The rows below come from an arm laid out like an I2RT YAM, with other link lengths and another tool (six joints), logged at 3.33 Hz.
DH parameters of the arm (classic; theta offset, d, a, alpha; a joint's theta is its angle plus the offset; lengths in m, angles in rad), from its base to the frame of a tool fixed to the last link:
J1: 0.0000 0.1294 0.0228 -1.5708
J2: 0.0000 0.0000 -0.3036 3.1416
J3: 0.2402 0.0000 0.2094 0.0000
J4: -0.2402 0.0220 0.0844 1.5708
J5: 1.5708 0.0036 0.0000 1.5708
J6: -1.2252 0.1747 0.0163 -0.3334
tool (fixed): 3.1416 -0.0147 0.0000 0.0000
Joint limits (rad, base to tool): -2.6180..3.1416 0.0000..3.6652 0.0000..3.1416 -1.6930..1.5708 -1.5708..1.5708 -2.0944..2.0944
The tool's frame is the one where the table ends.
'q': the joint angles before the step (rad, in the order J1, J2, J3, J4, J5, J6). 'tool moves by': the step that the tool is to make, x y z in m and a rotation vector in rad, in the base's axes. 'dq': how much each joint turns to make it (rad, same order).
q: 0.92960 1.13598 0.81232 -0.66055 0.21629 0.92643
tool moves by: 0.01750 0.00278 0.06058 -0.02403 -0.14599 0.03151
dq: -0.00109 -0.00999 0.19821 -0.11228 0.08651 -0.10766
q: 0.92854 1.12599 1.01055 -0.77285 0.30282 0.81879
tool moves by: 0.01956 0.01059 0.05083 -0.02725 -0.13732 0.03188
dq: 0.00095 0.03789 0.16474 -0.02840 0.07338 -0.11388
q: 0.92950 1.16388 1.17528 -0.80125 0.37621 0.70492
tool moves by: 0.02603 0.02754 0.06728 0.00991 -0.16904 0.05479
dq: -0.00004 0.08288 0.21280 0.03570 0.04251 -0.14536
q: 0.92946 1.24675 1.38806 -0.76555 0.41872 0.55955
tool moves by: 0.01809 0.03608 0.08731 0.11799 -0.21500 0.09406
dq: -0.00020 0.07005 0.19526 0.15501 -0.03610 -0.14508
